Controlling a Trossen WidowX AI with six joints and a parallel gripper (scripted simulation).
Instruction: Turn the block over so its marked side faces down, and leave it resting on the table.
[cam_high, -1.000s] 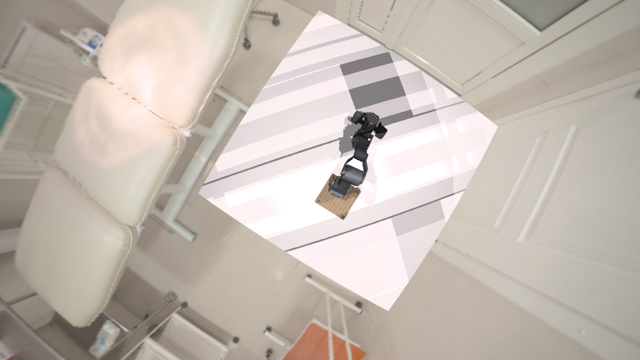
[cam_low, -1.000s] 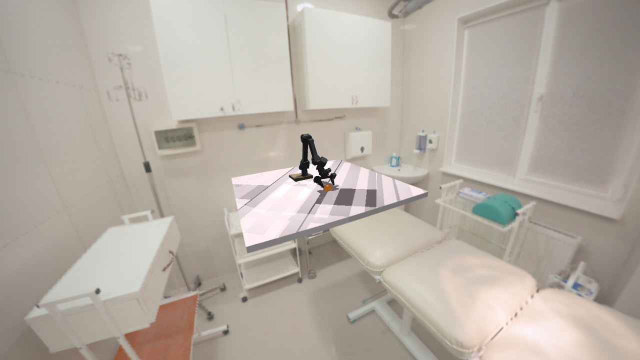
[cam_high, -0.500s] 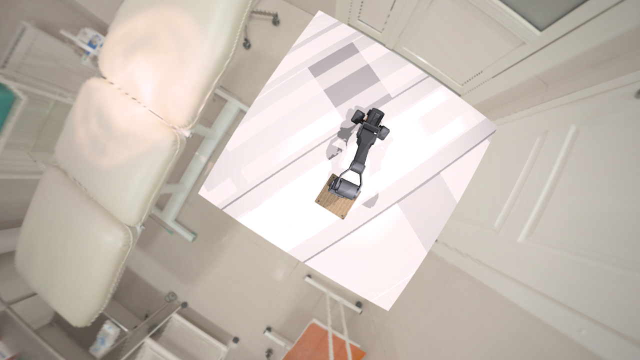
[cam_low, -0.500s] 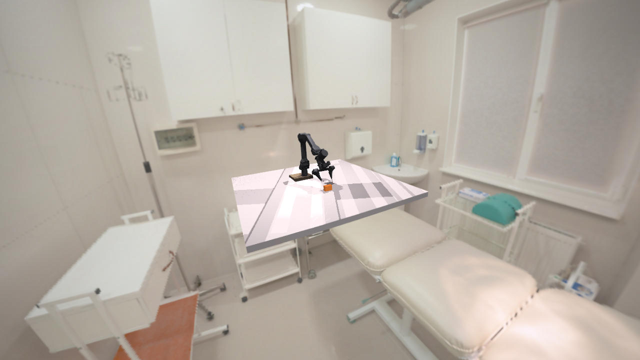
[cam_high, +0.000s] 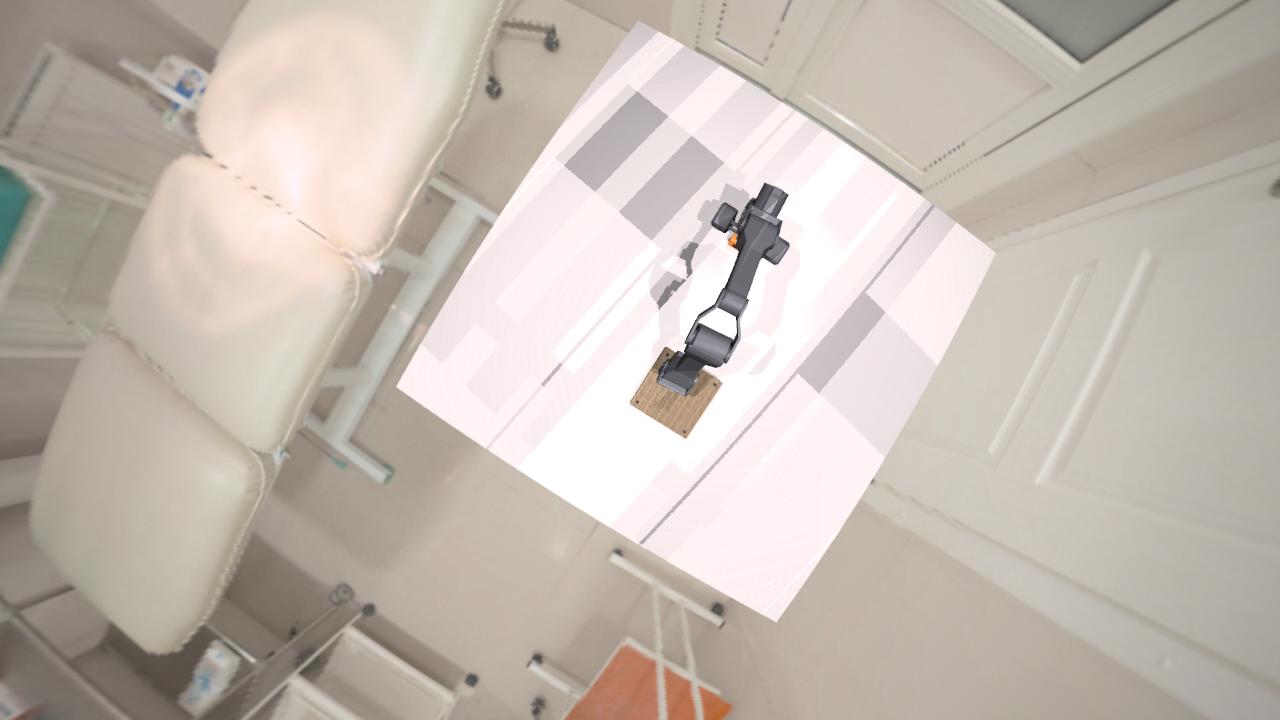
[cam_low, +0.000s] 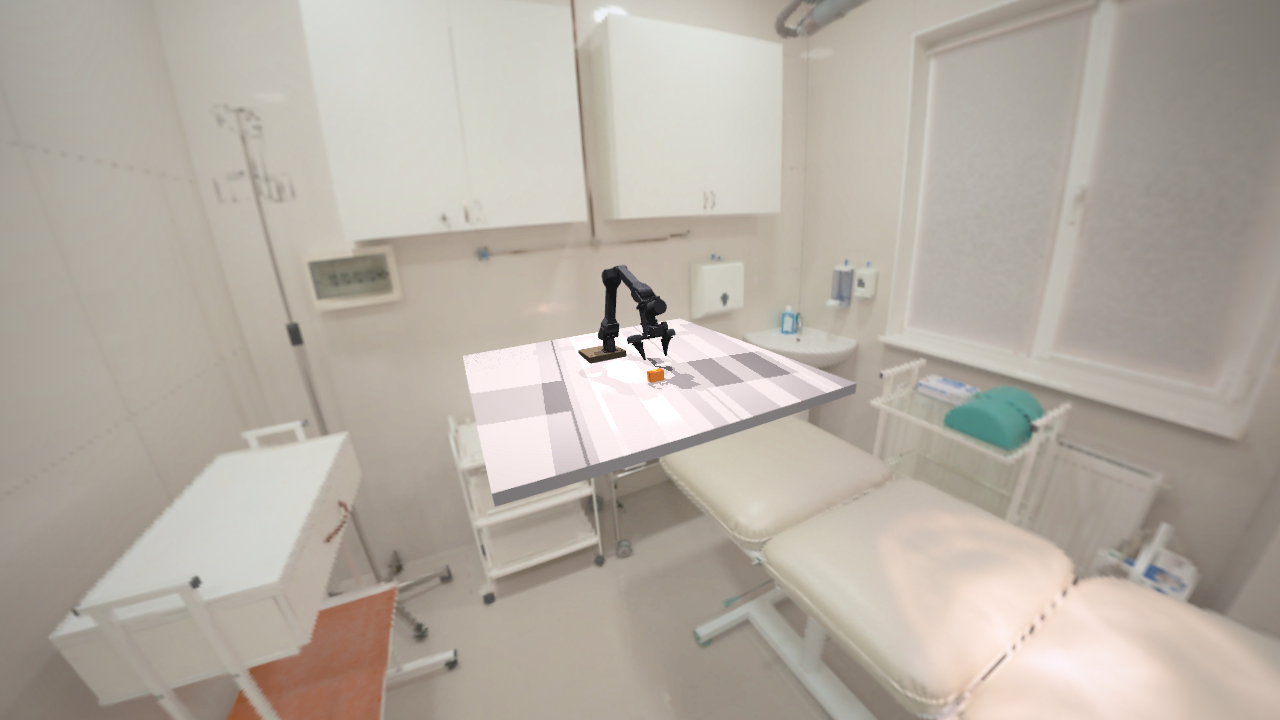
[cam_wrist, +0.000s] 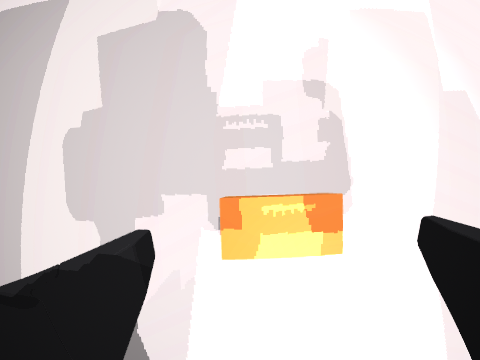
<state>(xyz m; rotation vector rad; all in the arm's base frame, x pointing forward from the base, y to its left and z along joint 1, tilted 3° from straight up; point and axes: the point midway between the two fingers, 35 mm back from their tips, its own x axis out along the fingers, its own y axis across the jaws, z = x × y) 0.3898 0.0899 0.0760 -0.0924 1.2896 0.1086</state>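
The orange block is 7 cm below my gripper tip and 1 cm behind it.
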